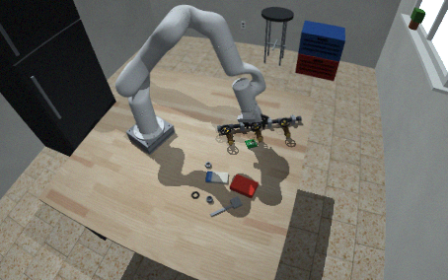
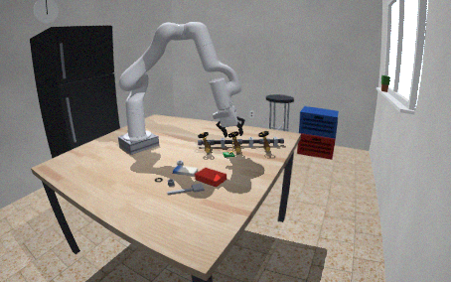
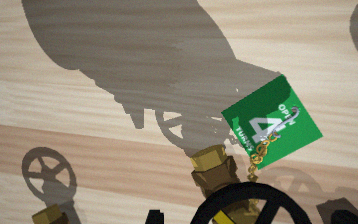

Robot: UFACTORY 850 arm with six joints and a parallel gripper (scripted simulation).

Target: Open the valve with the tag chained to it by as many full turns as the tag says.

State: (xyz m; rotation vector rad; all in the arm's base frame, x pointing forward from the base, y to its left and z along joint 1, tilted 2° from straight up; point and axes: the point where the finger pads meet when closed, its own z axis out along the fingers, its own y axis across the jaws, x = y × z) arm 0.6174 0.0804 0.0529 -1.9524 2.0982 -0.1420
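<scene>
My hand is 30 mm past the green tag, 50 mm to the left of it and 100 mm above it. The rest, counted from my hand: grey scraper: 60 mm behind, 440 mm to the right, 100 mm below; then red box: 10 mm behind, 330 mm to the right, 90 mm below; then white block: 150 mm behind, 300 mm to the right, 100 mm below.
</scene>
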